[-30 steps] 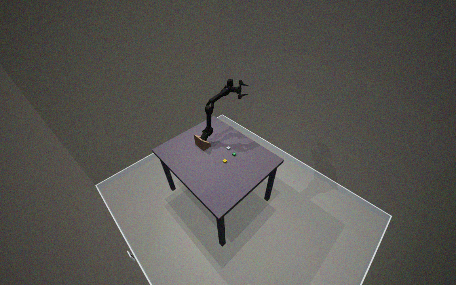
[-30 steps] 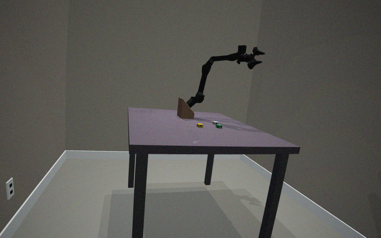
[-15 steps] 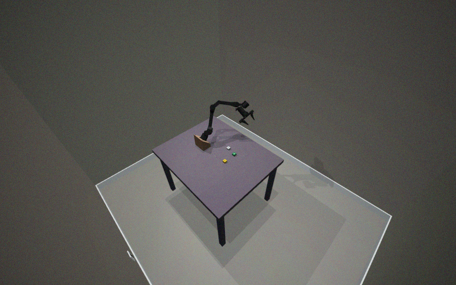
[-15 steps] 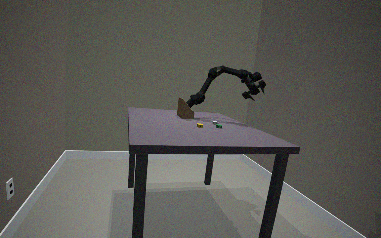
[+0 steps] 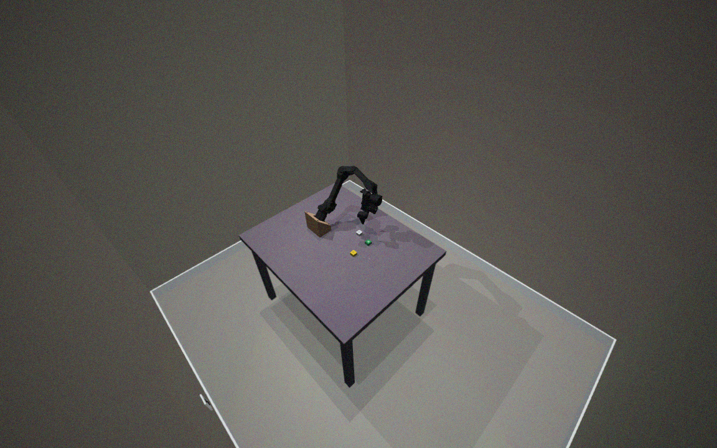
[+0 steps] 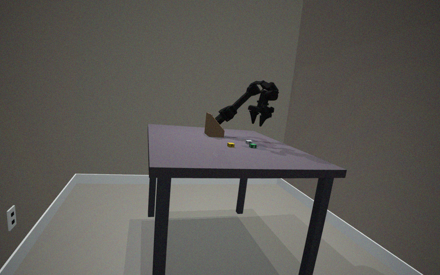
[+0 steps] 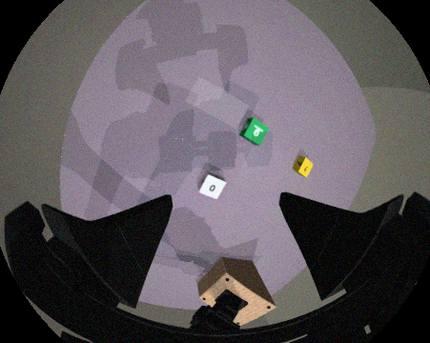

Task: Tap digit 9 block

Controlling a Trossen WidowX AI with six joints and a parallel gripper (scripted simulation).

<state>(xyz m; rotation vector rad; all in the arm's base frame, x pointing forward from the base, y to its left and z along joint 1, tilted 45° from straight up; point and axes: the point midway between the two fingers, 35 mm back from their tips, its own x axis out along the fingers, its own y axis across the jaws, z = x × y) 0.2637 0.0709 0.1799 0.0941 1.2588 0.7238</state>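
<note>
My gripper tip is now 11 cm above the green block, 8 cm short of it and 5 cm to the left of it. From my gripper tip the other things lie so: yellow block (18 cm to the right, 11 cm below, 7 cm ahead); then white block (11 cm below, 3 cm behind, 2 cm to the right).
</note>
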